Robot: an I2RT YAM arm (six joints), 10 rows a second.
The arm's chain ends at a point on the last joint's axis. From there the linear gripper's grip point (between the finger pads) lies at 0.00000 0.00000 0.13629 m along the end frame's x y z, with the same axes.
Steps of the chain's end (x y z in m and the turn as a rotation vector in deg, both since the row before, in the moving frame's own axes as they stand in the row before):
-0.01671, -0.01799, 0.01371, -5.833, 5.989, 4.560
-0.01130, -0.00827, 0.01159, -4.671, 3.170, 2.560
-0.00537, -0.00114, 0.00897, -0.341, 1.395, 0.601
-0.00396, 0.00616, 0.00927, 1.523, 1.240, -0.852
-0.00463, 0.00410, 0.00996, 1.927, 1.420, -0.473
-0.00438, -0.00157, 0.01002, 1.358, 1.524, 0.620
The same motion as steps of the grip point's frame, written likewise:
-0.00308, -0.00361, 0.01226, -5.833, 5.989, 4.560
-0.00402, 0.00299, 0.01093, -4.671, 3.170, 2.560
-0.00206, -0.00031, 0.00893, -0.341, 1.395, 0.601
-0.00104, 0.00252, 0.00919, 1.523, 1.240, -0.852
-0.00127, -0.00050, 0.00984, 1.927, 1.420, -0.473
-0.00074, -0.00478, 0.00993, 1.358, 1.524, 0.620

